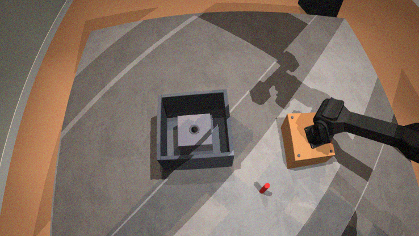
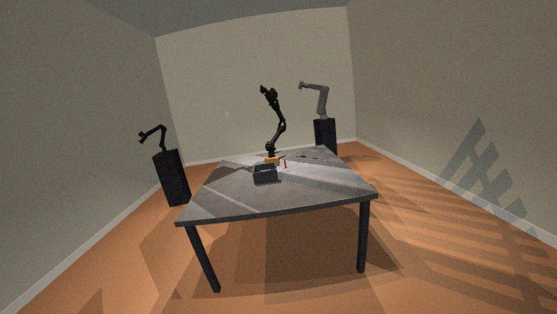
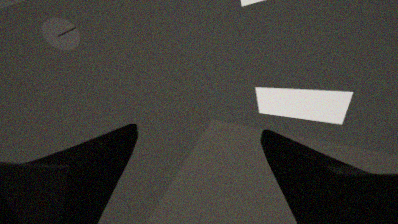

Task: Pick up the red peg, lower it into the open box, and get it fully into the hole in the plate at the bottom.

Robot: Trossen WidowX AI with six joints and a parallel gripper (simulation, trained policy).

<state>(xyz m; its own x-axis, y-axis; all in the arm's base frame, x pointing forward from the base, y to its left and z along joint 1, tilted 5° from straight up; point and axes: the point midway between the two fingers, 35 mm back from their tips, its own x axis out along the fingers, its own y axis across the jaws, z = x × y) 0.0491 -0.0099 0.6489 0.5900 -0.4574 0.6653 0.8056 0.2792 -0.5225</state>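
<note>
My gripper tip is 160 mm short of the red peg, 60 mm to the right of it and 710 mm above it. Round my gripper tip: light grey plate: 290 mm ahead, 150 mm to the right, 710 mm below; then dark box: 290 mm ahead, 150 mm to the right, 730 mm below.
</note>
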